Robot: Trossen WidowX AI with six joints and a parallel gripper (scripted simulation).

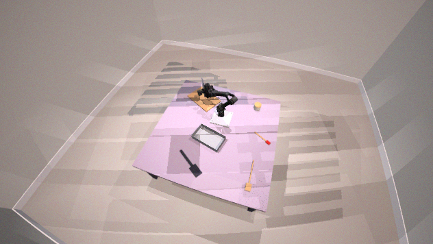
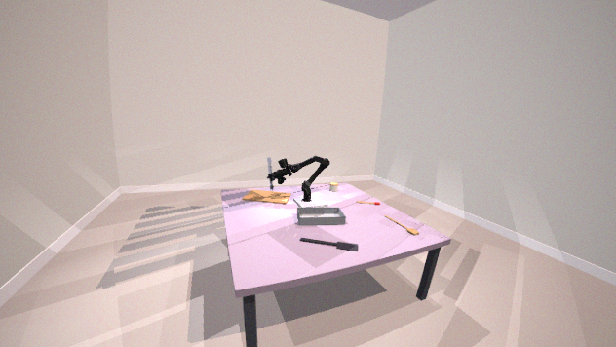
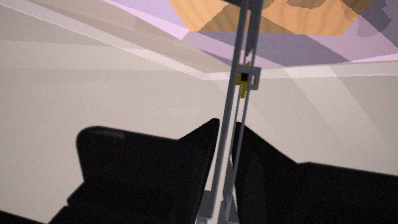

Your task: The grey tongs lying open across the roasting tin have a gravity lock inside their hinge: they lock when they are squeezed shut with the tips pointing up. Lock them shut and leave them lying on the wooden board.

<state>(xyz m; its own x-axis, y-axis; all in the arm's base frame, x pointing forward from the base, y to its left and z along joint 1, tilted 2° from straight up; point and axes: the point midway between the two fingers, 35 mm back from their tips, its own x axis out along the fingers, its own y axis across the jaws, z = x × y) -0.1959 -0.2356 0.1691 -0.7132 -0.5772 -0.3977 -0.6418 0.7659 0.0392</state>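
My gripper tip is now 16 cm above the wooden board. From my gripper tip the other things lie so: grey roasting tin 55 cm ahead, 17 cm to the left, 14 cm below; round pot 5 cm ahead, 66 cm to the left, 13 cm below; black spatula 85 cm ahead, 5 cm to the left, 16 cm below.
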